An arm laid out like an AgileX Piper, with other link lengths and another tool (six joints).
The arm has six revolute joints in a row. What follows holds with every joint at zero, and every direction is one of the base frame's. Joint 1 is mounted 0.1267 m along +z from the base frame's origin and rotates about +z. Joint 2 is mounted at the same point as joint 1 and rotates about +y. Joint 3 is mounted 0.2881 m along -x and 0.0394 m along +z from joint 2 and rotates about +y. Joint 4 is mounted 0.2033 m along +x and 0.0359 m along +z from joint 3 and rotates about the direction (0.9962, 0, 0.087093). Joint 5 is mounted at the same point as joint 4 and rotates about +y. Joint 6 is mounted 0.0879 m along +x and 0.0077 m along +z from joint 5 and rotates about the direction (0.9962, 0, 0.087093). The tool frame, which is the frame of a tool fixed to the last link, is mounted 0.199 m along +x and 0.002 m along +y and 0.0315 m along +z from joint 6; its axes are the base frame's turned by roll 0.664, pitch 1.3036 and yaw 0.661 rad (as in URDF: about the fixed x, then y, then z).
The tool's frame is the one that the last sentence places.
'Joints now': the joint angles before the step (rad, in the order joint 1, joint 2, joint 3, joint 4, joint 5, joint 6). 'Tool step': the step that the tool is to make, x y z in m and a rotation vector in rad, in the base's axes. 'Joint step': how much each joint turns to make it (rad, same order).
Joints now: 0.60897 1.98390 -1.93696 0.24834 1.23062 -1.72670
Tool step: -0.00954 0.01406 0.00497 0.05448 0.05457 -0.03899
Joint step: 0.00446 0.00095 -0.00005 0.05712 -0.00064 0.05101
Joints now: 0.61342 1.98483 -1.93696 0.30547 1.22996 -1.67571
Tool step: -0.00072 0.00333 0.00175 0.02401 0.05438 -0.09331
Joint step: 0.00001 0.00001 0.00000 0.01175 -0.00002 0.10616
